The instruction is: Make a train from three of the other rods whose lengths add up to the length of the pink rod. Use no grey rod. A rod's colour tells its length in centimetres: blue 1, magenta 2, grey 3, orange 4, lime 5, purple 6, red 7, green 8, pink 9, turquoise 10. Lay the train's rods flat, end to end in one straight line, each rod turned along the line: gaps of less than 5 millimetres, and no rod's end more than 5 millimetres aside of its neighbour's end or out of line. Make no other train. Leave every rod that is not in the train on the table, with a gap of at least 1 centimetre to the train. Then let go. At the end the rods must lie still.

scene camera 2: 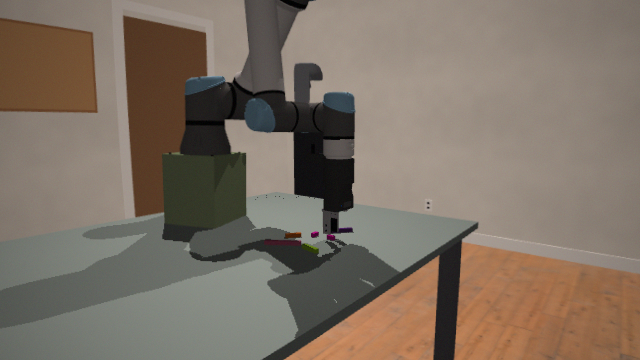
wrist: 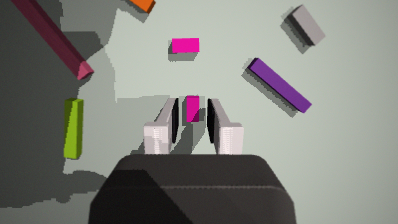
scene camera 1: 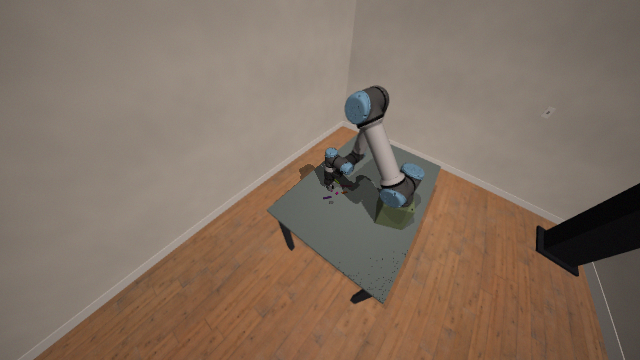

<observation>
In view: the gripper (scene camera 2: 330,232), a lime rod (wrist: 73,108), a purple rod (wrist: 257,66) and a grey rod (wrist: 306,26).
The gripper also shows in the wrist view (wrist: 192,112). Scene camera 2 does not show the grey rod, which is hidden by the gripper.
</observation>
